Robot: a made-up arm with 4 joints. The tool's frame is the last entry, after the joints. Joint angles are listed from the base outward.
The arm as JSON. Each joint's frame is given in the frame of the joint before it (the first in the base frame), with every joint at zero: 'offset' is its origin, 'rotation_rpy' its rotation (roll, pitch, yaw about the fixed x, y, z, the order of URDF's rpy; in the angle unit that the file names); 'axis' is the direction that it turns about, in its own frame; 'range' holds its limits. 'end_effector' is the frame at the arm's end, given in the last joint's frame.
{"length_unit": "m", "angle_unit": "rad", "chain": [
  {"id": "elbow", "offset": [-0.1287, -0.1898, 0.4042], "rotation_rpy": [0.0, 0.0, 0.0], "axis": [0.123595, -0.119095, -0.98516], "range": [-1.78, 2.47]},
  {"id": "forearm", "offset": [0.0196, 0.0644, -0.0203], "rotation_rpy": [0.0, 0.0, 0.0], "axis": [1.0, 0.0, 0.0], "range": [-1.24, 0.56]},
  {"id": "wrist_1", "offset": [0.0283, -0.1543, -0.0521], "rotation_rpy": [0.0, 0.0, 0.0], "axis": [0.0, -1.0, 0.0], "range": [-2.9, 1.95]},
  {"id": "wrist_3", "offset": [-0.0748, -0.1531, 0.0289], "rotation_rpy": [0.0, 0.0, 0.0], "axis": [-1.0, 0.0, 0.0], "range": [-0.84, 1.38]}
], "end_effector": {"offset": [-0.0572, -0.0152, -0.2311], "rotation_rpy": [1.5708, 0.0, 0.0]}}
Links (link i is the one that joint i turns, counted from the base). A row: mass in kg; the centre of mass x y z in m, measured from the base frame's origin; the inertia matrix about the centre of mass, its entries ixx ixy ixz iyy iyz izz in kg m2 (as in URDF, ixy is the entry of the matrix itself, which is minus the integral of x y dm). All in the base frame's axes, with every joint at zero. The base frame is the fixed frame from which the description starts. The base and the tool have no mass.
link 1: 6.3; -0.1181 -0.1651 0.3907; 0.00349 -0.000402 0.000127 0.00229 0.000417 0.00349
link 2: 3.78; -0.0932 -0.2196 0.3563; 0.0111 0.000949 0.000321 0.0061 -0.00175 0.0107
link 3: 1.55; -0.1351 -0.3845 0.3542; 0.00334 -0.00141 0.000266 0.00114 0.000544 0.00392
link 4: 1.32; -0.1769 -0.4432 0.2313; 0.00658 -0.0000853 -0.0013 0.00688 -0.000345 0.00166
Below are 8 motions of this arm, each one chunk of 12 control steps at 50 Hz.
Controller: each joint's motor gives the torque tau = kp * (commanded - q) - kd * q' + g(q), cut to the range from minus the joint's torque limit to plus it. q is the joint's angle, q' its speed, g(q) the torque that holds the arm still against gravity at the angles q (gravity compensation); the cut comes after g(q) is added. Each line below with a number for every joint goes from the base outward.
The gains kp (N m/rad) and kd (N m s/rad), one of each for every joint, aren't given. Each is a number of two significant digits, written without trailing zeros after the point. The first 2 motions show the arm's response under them.
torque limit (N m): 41 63 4.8 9.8
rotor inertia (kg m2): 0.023 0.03 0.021 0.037
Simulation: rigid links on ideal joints. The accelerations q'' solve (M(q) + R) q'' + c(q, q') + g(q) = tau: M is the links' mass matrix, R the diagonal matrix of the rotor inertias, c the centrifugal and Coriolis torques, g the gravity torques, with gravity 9.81 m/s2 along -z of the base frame. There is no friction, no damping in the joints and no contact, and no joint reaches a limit. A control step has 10 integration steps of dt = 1/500 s. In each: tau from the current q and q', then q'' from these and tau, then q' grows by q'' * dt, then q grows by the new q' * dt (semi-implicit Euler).
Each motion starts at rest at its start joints. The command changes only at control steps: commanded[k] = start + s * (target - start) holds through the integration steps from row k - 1 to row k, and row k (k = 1, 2, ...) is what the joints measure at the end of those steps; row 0 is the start. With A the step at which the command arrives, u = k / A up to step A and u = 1 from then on. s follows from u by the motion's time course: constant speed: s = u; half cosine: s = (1 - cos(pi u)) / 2; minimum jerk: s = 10 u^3 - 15 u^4 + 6 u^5; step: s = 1 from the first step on.
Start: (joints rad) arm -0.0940 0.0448 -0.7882 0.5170
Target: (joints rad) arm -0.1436 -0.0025 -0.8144 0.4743
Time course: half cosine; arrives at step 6
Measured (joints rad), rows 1 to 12:
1: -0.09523 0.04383 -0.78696 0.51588
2: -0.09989 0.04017 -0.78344 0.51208
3: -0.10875 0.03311 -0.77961 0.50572
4: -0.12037 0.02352 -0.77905 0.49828
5: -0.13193 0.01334 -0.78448 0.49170
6: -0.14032 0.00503 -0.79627 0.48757
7: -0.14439 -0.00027 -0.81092 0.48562
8: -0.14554 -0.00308 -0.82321 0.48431
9: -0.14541 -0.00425 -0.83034 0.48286
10: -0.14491 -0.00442 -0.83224 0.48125
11: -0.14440 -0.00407 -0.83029 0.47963
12: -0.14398 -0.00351 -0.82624 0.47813
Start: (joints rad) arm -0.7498 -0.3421 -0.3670 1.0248
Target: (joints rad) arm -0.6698 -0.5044 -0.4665 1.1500
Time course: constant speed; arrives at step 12
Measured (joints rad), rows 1 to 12:
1: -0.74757 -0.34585 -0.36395 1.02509
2: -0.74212 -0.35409 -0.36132 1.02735
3: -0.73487 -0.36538 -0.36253 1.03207
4: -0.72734 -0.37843 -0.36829 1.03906
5: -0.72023 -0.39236 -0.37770 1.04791
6: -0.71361 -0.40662 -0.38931 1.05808
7: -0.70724 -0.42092 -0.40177 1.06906
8: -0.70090 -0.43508 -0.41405 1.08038
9: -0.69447 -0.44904 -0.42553 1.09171
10: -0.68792 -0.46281 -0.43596 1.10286
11: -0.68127 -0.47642 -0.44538 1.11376
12: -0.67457 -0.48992 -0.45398 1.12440
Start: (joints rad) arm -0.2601 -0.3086 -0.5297 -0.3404
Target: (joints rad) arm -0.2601 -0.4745 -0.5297 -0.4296
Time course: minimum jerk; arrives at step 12
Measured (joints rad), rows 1 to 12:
1: -0.26009 -0.30889 -0.52945 -0.34050
2: -0.26001 -0.31090 -0.52790 -0.34121
3: -0.25985 -0.31663 -0.52423 -0.34325
4: -0.25969 -0.32750 -0.51887 -0.34717
5: -0.25958 -0.34384 -0.51330 -0.35322
6: -0.25960 -0.36479 -0.50939 -0.36128
7: -0.25975 -0.38851 -0.50867 -0.37087
8: -0.25999 -0.41263 -0.51190 -0.38132
9: -0.26026 -0.43464 -0.51885 -0.39179
10: -0.26049 -0.45239 -0.52836 -0.40148
11: -0.26063 -0.46462 -0.53855 -0.40972
12: -0.26067 -0.47144 -0.54708 -0.41616

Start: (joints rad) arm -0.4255 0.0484 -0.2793 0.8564
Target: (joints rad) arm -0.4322 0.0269 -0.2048 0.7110
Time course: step
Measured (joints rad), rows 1 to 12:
1: -0.42896 0.03852 -0.26285 0.82888
2: -0.43199 0.03071 -0.24643 0.79612
3: -0.43289 0.02772 -0.23371 0.77056
4: -0.43257 0.02719 -0.22280 0.75147
5: -0.43200 0.02756 -0.21350 0.73747
6: -0.43166 0.02804 -0.20628 0.72749
7: -0.43161 0.02831 -0.20144 0.72069
8: -0.43172 0.02832 -0.19893 0.71629
9: -0.43188 0.02812 -0.19832 0.71365
10: -0.43202 0.02782 -0.19902 0.71219
11: -0.43211 0.02750 -0.20043 0.71148
12: -0.43216 0.02721 -0.20204 0.71121

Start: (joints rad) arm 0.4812 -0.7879 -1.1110 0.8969
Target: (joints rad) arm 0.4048 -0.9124 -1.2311 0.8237
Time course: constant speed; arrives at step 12
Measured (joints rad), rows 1 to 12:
1: 0.47853 -0.79059 -1.10917 0.89454
2: 0.47369 -0.79693 -1.10871 0.89045
3: 0.46776 -0.80583 -1.11243 0.88578
4: 0.46129 -0.81612 -1.12067 0.88110
5: 0.45460 -0.82697 -1.13224 0.87653
6: 0.44787 -0.83794 -1.14554 0.87198
7: 0.44120 -0.84881 -1.15919 0.86731
8: 0.43464 -0.85952 -1.17232 0.86239
9: 0.42818 -0.87007 -1.18451 0.85716
10: 0.42180 -0.88050 -1.19572 0.85163
11: 0.41547 -0.89086 -1.20613 0.84584
12: 0.40916 -0.90117 -1.21601 0.83987

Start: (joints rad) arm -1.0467 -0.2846 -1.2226 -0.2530
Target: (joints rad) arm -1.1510 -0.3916 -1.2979 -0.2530
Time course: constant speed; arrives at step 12
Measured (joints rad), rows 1 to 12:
1: -1.05019 -0.28746 -1.21987 -0.25343
2: -1.05706 -0.29338 -1.21737 -0.25369
3: -1.06548 -0.30109 -1.21821 -0.25357
4: -1.07439 -0.30969 -1.22293 -0.25326
5: -1.08340 -0.31868 -1.23061 -0.25294
6: -1.09237 -0.32782 -1.23994 -0.25271
7: -1.10129 -0.33697 -1.24974 -0.25257
8: -1.11013 -0.34606 -1.25922 -0.25251
9: -1.11890 -0.35510 -1.26793 -0.25251
10: -1.12762 -0.36407 -1.27575 -0.25252
11: -1.13631 -0.37299 -1.28276 -0.25255
12: -1.14497 -0.38189 -1.28915 -0.25257

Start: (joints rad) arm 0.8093 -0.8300 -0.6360 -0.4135
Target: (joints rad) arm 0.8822 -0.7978 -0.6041 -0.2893
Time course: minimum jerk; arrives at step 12
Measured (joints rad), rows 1 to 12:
1: 0.80947 -0.82995 -0.63603 -0.41338
2: 0.81063 -0.82960 -0.63619 -0.41253
3: 0.81380 -0.82856 -0.63645 -0.40997
4: 0.81957 -0.82652 -0.63646 -0.40480
5: 0.82785 -0.82340 -0.63568 -0.39653
6: 0.83798 -0.81934 -0.63359 -0.38517
7: 0.84894 -0.81470 -0.62992 -0.37135
8: 0.85958 -0.80994 -0.62475 -0.35612
9: 0.86876 -0.80556 -0.61854 -0.34084
10: 0.87565 -0.80198 -0.61199 -0.32688
11: 0.87985 -0.79949 -0.60595 -0.31532
12: 0.88169 -0.79809 -0.60120 -0.30663

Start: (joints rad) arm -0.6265 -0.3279 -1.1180 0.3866
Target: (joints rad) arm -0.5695 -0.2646 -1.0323 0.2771
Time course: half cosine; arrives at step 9
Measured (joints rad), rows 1 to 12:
1: -0.62593 -0.32736 -1.11853 0.38632
2: -0.62364 -0.32516 -1.11987 0.38480
3: -0.61885 -0.32053 -1.12068 0.38070
4: -0.61157 -0.31335 -1.11868 0.37314
5: -0.60244 -0.30414 -1.11191 0.36198
6: -0.59250 -0.29382 -1.09960 0.34789
7: -0.58296 -0.28360 -1.08239 0.33214
8: -0.57504 -0.27473 -1.06220 0.31638
9: -0.56978 -0.26830 -1.04173 0.30241
10: -0.56735 -0.26457 -1.02446 0.29162
11: -0.56684 -0.26287 -1.01330 0.28439
12: -0.56725 -0.26241 -1.00886 0.28012

